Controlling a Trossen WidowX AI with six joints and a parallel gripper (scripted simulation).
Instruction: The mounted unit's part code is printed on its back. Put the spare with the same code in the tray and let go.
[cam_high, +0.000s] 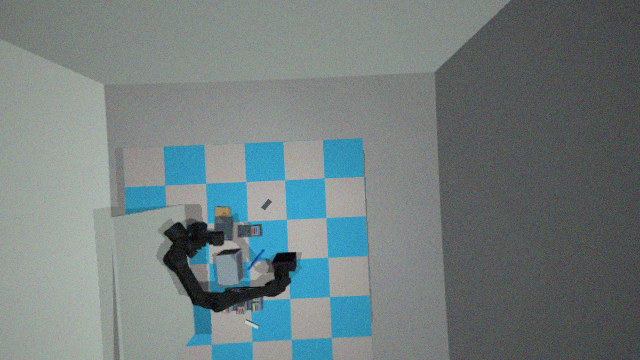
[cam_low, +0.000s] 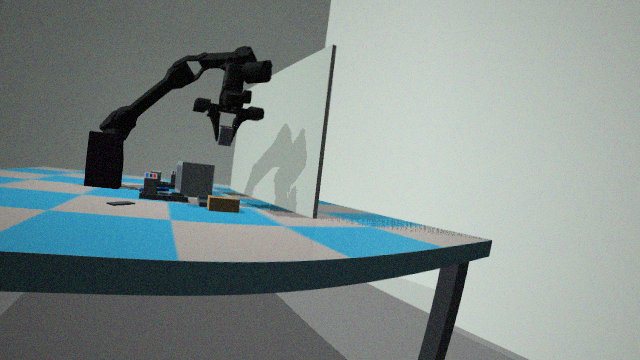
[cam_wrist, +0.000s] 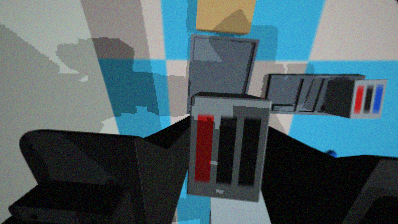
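My gripper tip is now 16 cm above the flat grey tray. From my gripper tip the other things lie so: grey rack: 14 cm behind, 3 cm to the left, 15 cm below; tall white panel: 20 cm ahead, 20 cm to the left, 6 cm above.
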